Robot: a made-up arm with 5 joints.
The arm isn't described. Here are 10 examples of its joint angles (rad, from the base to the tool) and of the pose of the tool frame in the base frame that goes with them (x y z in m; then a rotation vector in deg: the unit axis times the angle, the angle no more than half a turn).
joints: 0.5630 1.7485 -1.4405 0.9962 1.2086
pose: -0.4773 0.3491 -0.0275 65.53 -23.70 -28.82
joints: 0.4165 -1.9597 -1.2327 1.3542 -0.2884
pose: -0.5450 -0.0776 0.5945 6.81 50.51 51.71
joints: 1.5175 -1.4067 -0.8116 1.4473 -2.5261
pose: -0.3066 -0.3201 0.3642 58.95 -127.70 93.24
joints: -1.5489 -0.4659 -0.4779 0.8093 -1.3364
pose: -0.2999 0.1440 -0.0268 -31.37 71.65 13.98
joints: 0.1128 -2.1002 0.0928 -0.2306 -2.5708
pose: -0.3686 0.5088 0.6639 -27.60 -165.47 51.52
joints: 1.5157 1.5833 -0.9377 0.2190 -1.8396
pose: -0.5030 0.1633 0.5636 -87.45 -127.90 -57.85
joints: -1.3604 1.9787 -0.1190 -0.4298 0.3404
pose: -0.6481 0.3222 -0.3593 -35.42 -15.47 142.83
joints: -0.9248 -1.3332 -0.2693 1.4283 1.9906
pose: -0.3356 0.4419 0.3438 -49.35 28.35 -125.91
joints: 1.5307 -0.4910 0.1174 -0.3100 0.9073
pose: -0.3307 0.1053 0.7220 -114.90 -110.21 -55.44
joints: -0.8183 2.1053 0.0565 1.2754 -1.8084
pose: -0.8221 0.2500 0.1398 100.23 80.31 -22.35
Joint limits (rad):
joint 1: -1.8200..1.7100
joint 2: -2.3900..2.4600
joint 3: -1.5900..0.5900
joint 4: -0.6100..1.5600
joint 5: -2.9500..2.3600
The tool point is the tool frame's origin. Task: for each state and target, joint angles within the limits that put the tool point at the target. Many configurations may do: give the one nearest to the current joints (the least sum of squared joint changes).
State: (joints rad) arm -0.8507 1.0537 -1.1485 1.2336 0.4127
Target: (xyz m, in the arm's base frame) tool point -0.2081 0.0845 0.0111
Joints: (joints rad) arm -0.7561 1.0735 -1.3228 0.8853 0.4695
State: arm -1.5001 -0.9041 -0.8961 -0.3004 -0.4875
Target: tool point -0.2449 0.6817 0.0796
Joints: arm -0.9232 -0.4903 -1.4829 -0.0229 -0.4221
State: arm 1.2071 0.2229 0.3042 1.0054 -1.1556
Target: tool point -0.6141 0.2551 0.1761
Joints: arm 0.9355 0.9595 0.0164 1.1189 -0.7810
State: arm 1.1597 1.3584 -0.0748 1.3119 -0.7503
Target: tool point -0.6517 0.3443 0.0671
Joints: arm 1.0376 1.1667 0.5194 1.5600 -0.8852
